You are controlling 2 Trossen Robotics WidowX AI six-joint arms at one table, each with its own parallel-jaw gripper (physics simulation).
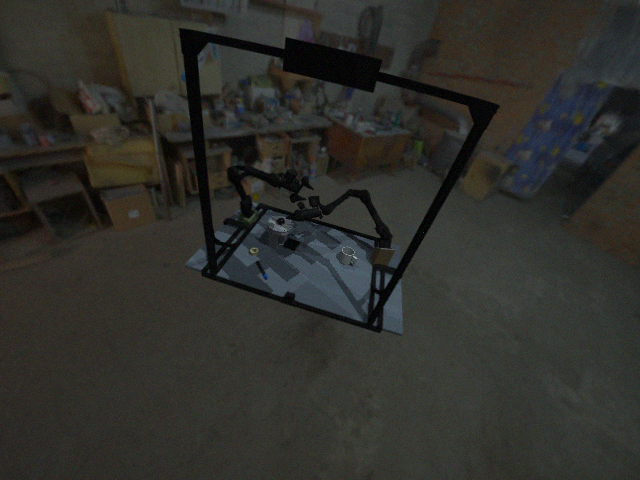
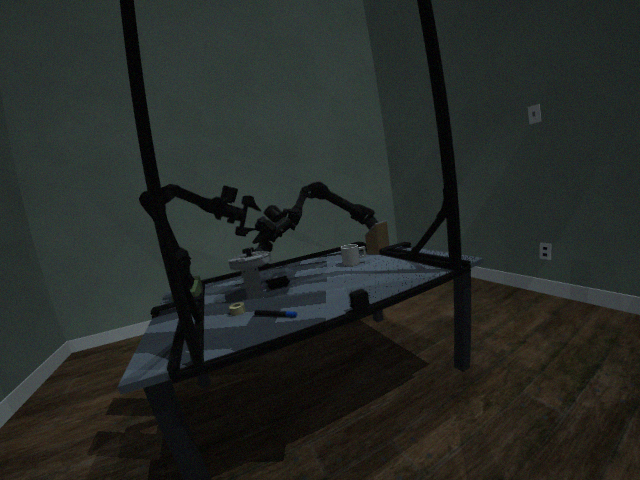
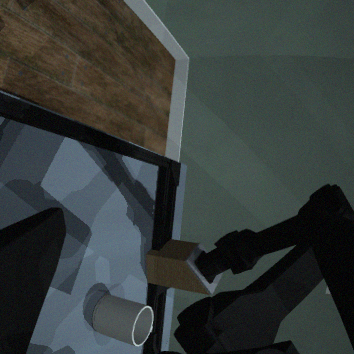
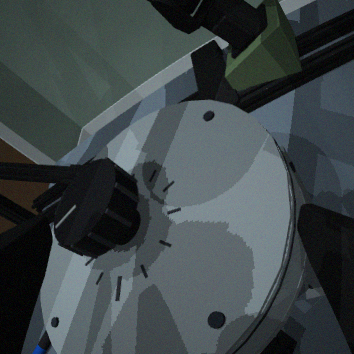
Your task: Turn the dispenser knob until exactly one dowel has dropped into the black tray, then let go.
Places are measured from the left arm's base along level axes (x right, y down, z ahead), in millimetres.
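Pixels of known places: left gripper, between the fingertips: (image 1: 310, 194) (image 3: 190, 222); right gripper, between the fingertips: (image 1: 287, 218) (image 4: 175, 224); left arm's base, origin of its link: (image 1: 248, 213) (image 4: 249, 30); right arm's base, origin of its link: (image 1: 384, 247) (image 2: 375, 227) (image 3: 205, 266).
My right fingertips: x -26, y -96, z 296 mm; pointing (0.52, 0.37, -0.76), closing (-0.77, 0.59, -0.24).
Ahead of a thing's pixels: the offset from my right fingertips to its top centre. "pt": to the spot under its first point.
The grey dispenser @(dx +48, dy +18, dz -11 mm) (image 1: 276, 230) (image 2: 251, 273) stands at the back left of the table, with a black ribbed knob @(dx +48, dy -10, dz -11 mm) (image 1: 281, 221) (image 2: 248, 250) (image 4: 96, 212) on its round top plate @(pt dx -6, dy +19, dz -19 mm) (image 4: 225, 197). The small black tray @(dx +31, dy +140, dz +77 mm) (image 1: 290, 244) (image 2: 277, 282) lies beside its foot; it is too small and dark to see inside. My right gripper (image 1: 302, 214) (image 2: 262, 244) (image 4: 175, 224) is open just above the top plate, its fingers wide on either side and the knob near its left finger, not touched. My left gripper (image 1: 303, 191) (image 2: 248, 216) is open and empty, higher up behind the dispenser.
A white mug @(pt dx -58, dy +84, dz +434 mm) (image 1: 348, 255) (image 2: 350, 254) (image 3: 119, 317) and a brown box (image 1: 383, 255) (image 2: 377, 237) (image 3: 172, 267) stand at the right. A tape roll @(dx +237, dy +139, dz -52 mm) (image 1: 254, 250) (image 2: 236, 308) and a blue-tipped pen @(dx +316, dy +148, dz +76 mm) (image 1: 261, 270) (image 2: 275, 313) lie in front. A green block (image 4: 263, 60) sits by the left arm's base. Black frame posts (image 1: 196, 143) (image 2: 447, 157) ring the table.
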